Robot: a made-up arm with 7 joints.
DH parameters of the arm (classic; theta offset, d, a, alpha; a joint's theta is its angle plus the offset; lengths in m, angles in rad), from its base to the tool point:
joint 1: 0 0.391 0 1.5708
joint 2: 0 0.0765 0 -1.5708
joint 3: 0 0.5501 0.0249 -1.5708
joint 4: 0 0.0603 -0.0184 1.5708
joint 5: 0 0.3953 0 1.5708
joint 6: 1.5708 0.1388 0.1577 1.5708
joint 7: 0 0.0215 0 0
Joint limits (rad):
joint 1: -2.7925..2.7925
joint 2: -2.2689..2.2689
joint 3: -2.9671..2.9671
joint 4: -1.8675..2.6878
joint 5: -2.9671..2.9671
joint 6: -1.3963..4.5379
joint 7: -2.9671..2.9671
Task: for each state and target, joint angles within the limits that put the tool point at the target. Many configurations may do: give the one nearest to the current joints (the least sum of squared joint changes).
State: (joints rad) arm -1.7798 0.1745 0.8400 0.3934 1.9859 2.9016 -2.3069
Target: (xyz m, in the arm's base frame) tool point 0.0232 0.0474 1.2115
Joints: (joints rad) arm -1.7041 0.2342 0.6216 0.0406 1.7404 2.6623 -2.3069
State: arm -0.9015 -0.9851 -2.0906 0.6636 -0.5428 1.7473 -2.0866
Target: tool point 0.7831 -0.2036 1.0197
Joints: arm -0.1650 -0.8881 -2.0738 0.4106 -0.5093 1.5683 -2.0866
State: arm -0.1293 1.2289 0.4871 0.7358 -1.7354 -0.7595 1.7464
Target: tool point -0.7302 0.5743 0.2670
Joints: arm -0.4353 2.0517 0.9037 1.2577 -1.6890 -0.9521 1.7464
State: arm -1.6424 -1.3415 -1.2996 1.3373 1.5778 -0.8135 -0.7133
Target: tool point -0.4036 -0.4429 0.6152
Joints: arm -1.1421 -1.0187 -2.0057 1.7198 1.1712 -0.9905 -0.7133
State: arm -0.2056 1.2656 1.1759 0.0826 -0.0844 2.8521 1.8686
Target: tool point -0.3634 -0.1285 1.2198
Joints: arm -0.0524 0.4574 1.2189 0.2724 -0.0730 2.2166 1.8686
